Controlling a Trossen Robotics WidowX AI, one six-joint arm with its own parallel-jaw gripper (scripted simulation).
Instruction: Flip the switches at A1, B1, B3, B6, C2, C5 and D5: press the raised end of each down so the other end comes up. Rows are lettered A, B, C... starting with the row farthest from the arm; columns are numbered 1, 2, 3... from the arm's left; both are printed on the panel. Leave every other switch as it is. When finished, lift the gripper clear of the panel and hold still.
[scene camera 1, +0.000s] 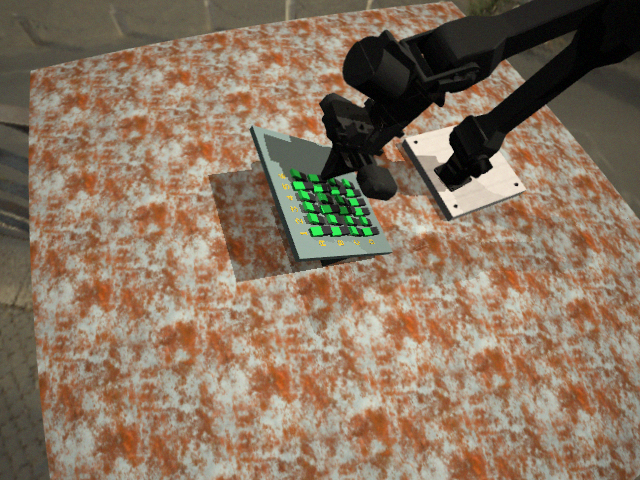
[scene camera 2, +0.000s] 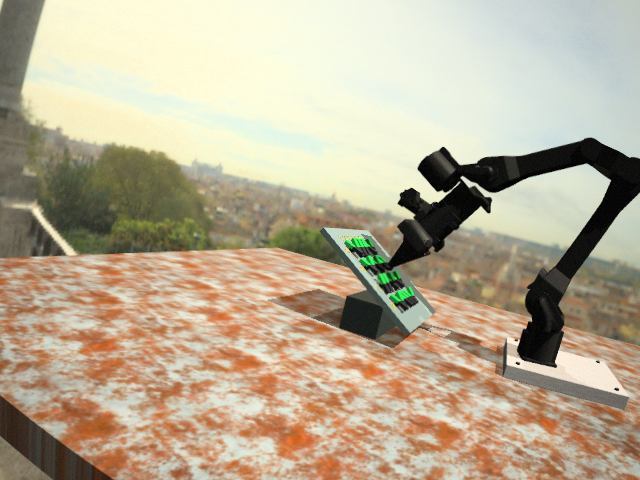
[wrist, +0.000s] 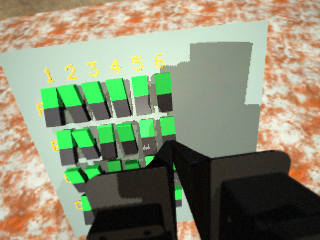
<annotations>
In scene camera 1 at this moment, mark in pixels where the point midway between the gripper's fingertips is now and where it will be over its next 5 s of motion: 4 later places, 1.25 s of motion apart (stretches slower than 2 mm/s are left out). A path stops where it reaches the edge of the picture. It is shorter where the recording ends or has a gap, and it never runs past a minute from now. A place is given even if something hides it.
My gripper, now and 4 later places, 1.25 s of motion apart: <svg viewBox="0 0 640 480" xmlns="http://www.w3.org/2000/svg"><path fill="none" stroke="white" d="M322 178L364 183L350 217L348 219L360 174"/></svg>
</annotations>
